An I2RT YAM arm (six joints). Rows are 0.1 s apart.
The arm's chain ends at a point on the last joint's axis. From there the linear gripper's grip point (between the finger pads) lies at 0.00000 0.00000 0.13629 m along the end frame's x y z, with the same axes.
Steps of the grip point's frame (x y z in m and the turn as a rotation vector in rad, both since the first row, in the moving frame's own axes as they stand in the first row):
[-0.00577, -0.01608, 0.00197, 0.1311, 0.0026, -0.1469]
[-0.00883, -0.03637, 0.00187, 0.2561, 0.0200, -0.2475]
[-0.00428, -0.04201, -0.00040, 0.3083, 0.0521, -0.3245]
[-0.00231, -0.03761, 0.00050, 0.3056, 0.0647, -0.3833]
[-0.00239, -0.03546, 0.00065, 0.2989, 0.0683, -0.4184]
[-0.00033, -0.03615, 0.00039, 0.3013, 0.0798, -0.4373]
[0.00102, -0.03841, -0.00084, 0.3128, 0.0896, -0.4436]
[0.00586, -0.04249, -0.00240, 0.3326, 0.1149, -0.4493]
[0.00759, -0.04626, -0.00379, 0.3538, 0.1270, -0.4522]
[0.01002, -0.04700, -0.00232, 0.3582, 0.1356, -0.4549]
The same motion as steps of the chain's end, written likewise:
[-0.00481, 0.00170, 0.00314, 0.1311, 0.0026, -0.1469]
[-0.00722, -0.00187, 0.00632, 0.2561, 0.0200, -0.2475]
[-0.00444, -0.00027, 0.00615, 0.3083, 0.0521, -0.3245]
[-0.00295, 0.00402, 0.00702, 0.3056, 0.0647, -0.3833]
[-0.00295, 0.00538, 0.00691, 0.2989, 0.0683, -0.4184]
[-0.00193, 0.00529, 0.00685, 0.3013, 0.0798, -0.4373]
[-0.00137, 0.00474, 0.00619, 0.3128, 0.0896, -0.4436]
[0.00095, 0.00384, 0.00581, 0.3326, 0.1149, -0.4493]
[0.00185, 0.00303, 0.00556, 0.3538, 0.1270, -0.4522]
[0.00339, 0.00307, 0.00739, 0.3582, 0.1356, -0.4549]

